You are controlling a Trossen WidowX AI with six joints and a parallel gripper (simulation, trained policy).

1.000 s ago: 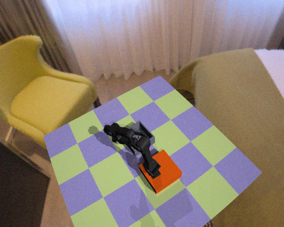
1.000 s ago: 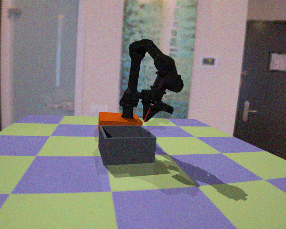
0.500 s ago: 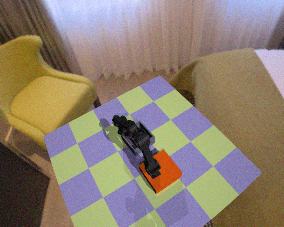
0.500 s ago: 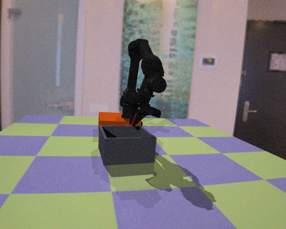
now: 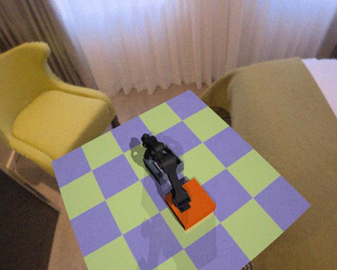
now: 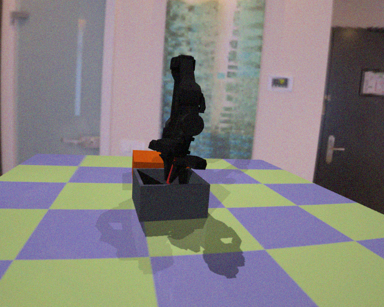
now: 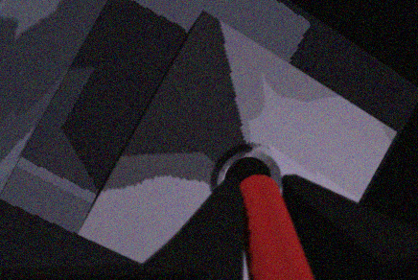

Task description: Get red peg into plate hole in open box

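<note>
My gripper tip is now 30 mm below the red peg and 10 mm to the right of it. Round my gripper tip: grey plate 40 mm below; then dark grey box 50 mm below.
</note>
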